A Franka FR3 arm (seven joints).
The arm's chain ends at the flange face. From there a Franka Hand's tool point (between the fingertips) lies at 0.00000 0.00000 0.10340 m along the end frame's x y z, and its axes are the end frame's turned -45 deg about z.
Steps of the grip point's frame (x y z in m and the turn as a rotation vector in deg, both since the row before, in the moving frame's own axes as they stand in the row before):
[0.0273 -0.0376 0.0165 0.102 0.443 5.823]
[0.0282 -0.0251 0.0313 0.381 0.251 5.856]
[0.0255 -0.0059 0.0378 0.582 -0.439 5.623]
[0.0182 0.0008 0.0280 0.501 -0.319 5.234]
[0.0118 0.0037 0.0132 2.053 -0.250 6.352]
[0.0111 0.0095 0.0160 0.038 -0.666 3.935]
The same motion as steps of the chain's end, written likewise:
[-0.0078 -0.0452 0.0165 0.385 0.241 5.823]
[0.0023 -0.0369 0.0313 0.447 -0.092 5.856]
[0.0152 -0.0220 0.0378 0.101 -0.722 5.623]
[0.0145 -0.0120 0.0280 0.129 -0.580 5.234]
[0.0138 -0.0033 0.0133 1.275 -1.628 6.352]
[0.0155 -0.0019 0.0160 -0.444 -0.498 3.935]

